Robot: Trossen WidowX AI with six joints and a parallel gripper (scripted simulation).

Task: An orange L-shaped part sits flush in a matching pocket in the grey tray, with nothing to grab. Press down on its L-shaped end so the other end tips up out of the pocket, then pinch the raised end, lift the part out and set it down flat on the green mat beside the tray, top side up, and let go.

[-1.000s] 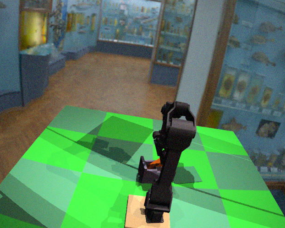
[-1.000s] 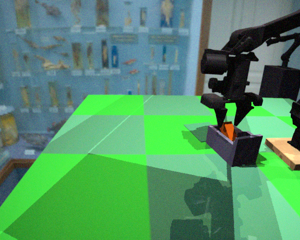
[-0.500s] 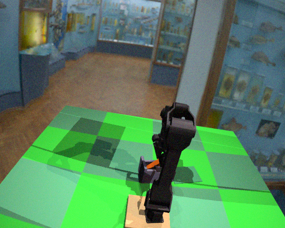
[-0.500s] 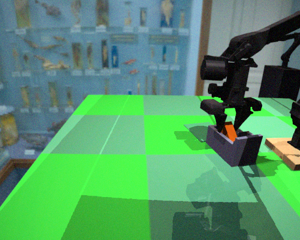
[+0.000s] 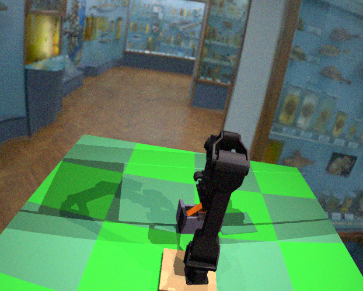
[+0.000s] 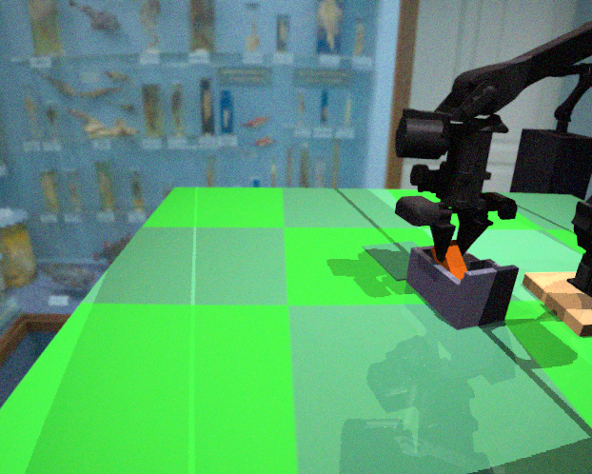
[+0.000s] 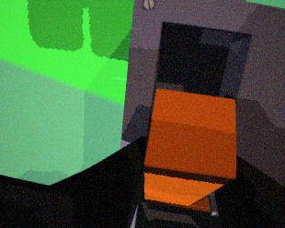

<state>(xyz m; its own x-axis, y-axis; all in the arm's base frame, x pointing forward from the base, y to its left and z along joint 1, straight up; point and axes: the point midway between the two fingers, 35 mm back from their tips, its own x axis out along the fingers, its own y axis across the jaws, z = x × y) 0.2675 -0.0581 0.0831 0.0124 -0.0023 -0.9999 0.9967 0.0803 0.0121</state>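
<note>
Now: gripper tip 10 mm past the green mat, 150 mm to the left of it and 80 mm above it. Also, from my gripper tip: orange L-shaped part: 20 mm behind, 30 mm to the left, 30 mm below.
</note>
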